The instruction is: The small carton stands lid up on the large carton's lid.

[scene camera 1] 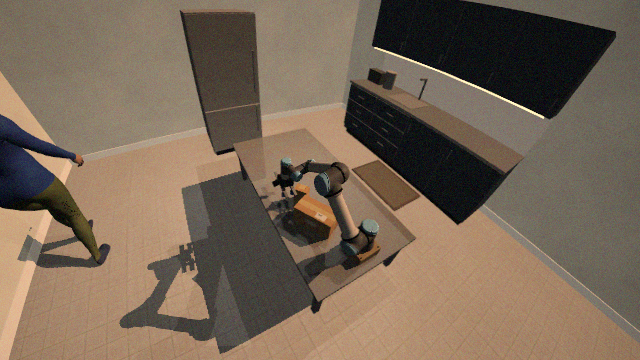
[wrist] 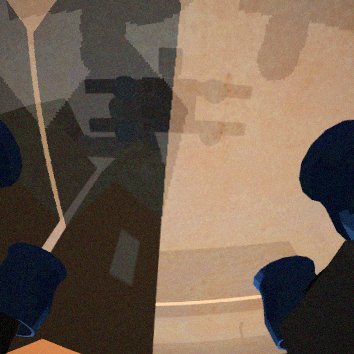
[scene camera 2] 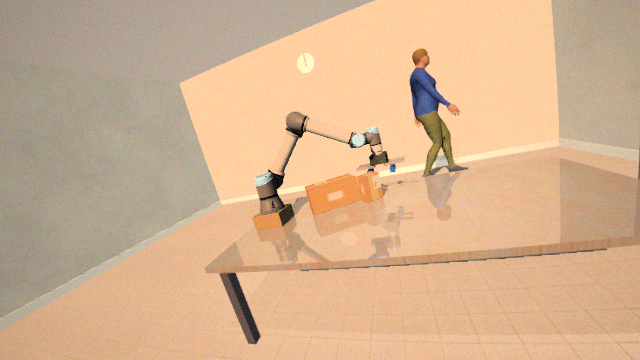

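Seen in the pictures: end effector, tool point: [scene camera 1: 285,188] [wrist: 157,228] [scene camera 2: 382,172]; arm's base, origin of the base link: [scene camera 2: 272,210].
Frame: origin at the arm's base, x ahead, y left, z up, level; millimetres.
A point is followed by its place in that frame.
Observation:
The large carton [scene camera 1: 315,216] @(x 315, y 197, z 74 mm) [scene camera 2: 332,194] @(x 376, y 74, z 11 mm) rests on the table in front of the arm's base, with a pale label on its side and another on its top. The small carton [scene camera 1: 302,189] @(x 579, y 144, z 84 mm) [scene camera 2: 370,188] @(x 604, y 93, z 1 mm) is on the table at the large carton's far end, very close to it; whether they touch is unclear. My gripper [scene camera 1: 289,193] @(x 686, y 238, z 49 mm) [scene camera 2: 382,170] @(x 686, y 238, z 49 mm) [wrist: 160,227] @(x 686, y 238, z 49 mm) holds nothing on its blue cups, so it is open. It hangs above table height near the small carton, partly past its outer side. An orange carton corner [wrist: 43,347] @(x 614, y 182, z 78 mm) shows at the wrist view's bottom edge; which carton is unclear.
The glossy table [scene camera 1: 280,142] @(x 1475, y -115, z -80 mm) [scene camera 2: 500,215] @(x 1095, y -299, z -80 mm) bears the arm's base block [scene camera 1: 369,253] @(x -89, y 19, z -3 mm) [scene camera 2: 272,219] @(x 29, y -88, z -27 mm). A person in blue [scene camera 1: 22,165] [scene camera 2: 425,95] is on the floor beyond one long side. A kitchen counter [scene camera 1: 425,150], a mat [scene camera 1: 385,185] and a fridge [scene camera 1: 225,75] stand around the table.

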